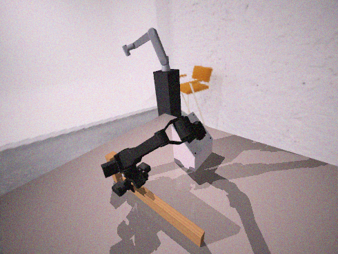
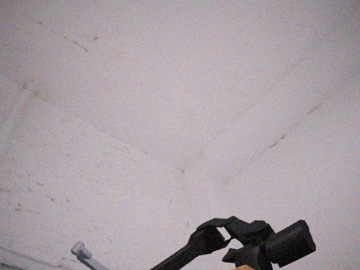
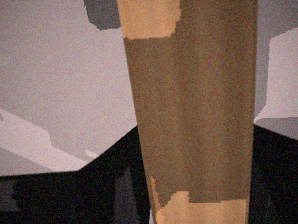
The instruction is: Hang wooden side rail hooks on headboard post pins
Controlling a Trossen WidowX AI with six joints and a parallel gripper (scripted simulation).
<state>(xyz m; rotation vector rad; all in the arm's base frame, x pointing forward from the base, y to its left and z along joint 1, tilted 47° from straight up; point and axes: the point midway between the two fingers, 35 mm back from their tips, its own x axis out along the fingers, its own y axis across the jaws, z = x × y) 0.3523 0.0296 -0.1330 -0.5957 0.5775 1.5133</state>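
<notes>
Right now my gripper tip is 160 mm to the left of the headboard post and 40 mm below it.
</notes>
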